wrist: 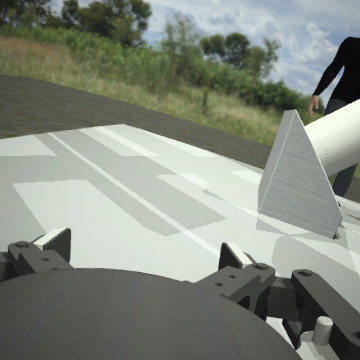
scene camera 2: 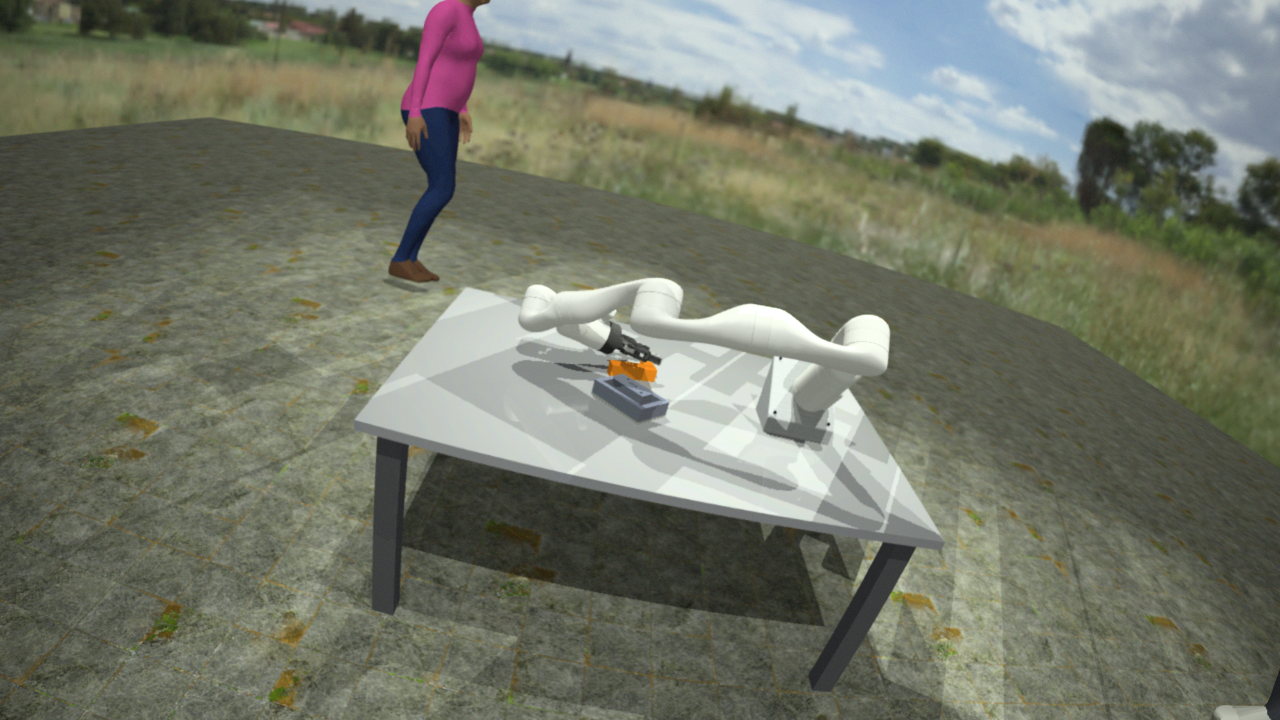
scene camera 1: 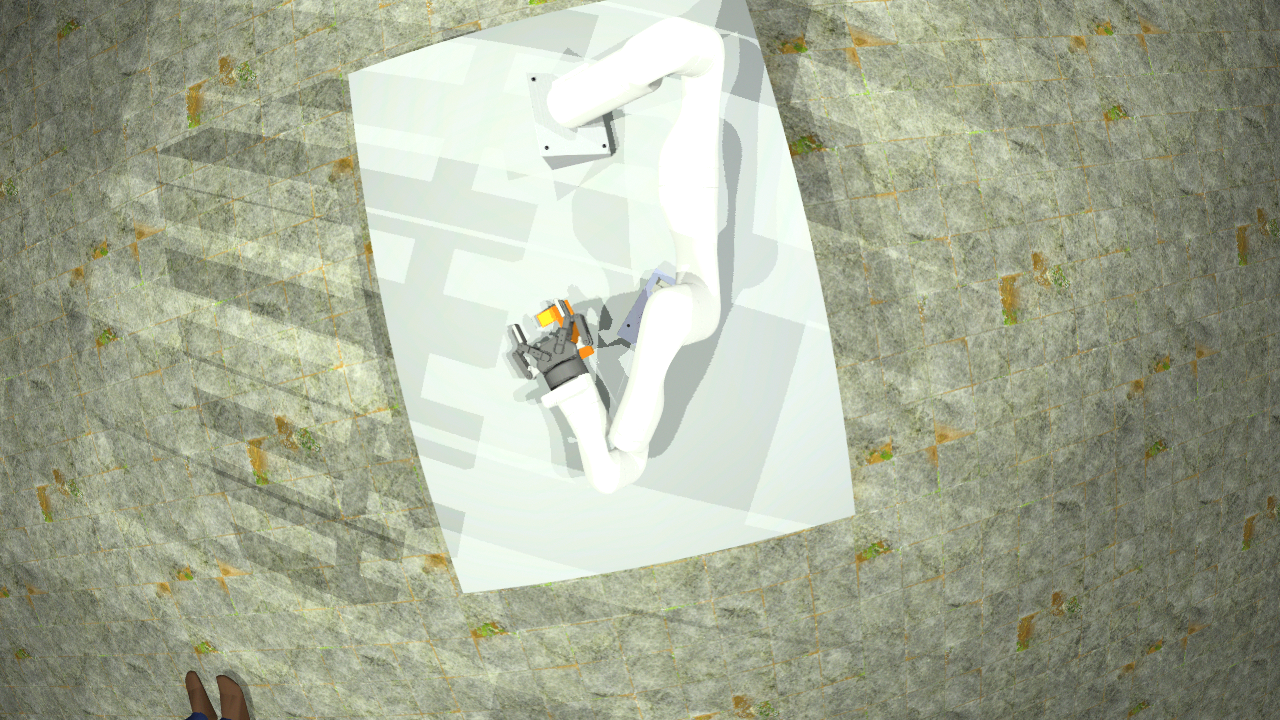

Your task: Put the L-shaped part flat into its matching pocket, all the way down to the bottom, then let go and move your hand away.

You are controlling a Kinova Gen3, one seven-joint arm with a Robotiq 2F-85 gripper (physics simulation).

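Frame: origin at the arm's base, x ahead, y left, z up, level; metres.
Seen in the pictures: gripper, between the fingertips: [wrist: 144, 252] [scene camera 2: 654, 356] [scene camera 1: 535, 311]; arm's base, origin of its link: [wrist: 309, 154] [scene camera 2: 810, 392] [scene camera 1: 567, 105].
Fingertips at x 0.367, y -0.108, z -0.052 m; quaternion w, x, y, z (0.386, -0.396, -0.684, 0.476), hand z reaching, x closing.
Offsets run from my fingertips to a thing's top centre. Level surfaces: height alone.
The orange L-shaped part {0.049 m ahead, 0.047 m left, 0.012 m down} [scene camera 1: 547, 315] [scene camera 2: 632, 369] lies on the white table {0.042 m down} [scene camera 1: 760, 403] [scene camera 2: 465, 403] [wrist: 89, 207], just beside the dark grey pocket block {0.034 m ahead, 0.219 m left, 0.005 m down} [scene camera 2: 630, 397] [scene camera 1: 637, 315] and outside its pocket. My gripper [scene camera 1: 547, 329] [scene camera 2: 646, 356] [wrist: 144, 252] is open and hangs low right over the part, hiding some of it in the top view. Nothing is between the fingers in the wrist view, where neither the part nor the block shows. The arm hides part of the block from above.
The arm's base pedestal [scene camera 1: 573, 135] [scene camera 2: 792, 403] [wrist: 296, 186] stands at the table's far end. A person in pink [scene camera 2: 439, 135] walks beyond the table. A person in black [wrist: 343, 71] stands behind the base.
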